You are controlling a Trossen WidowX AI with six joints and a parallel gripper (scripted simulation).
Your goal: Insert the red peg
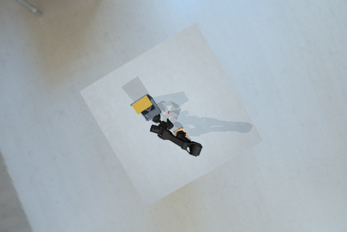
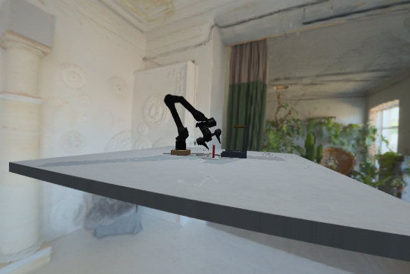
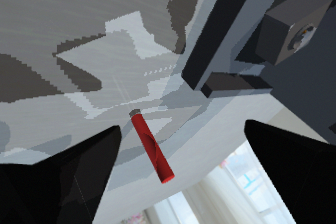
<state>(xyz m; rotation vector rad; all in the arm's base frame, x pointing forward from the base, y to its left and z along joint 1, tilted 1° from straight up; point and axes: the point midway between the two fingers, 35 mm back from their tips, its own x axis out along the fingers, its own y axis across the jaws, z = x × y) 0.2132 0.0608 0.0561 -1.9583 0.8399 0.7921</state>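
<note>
My gripper tip is now 6 cm to the left of the red peg, 3 cm above it and 1 cm short of it. From my gripper tip the other things lie so: yellow roof (16 cm ahead, 14 cm above, 8 cm to the left); back wall (21 cm ahead, 9 cm to the left, 5 cm above).
</note>
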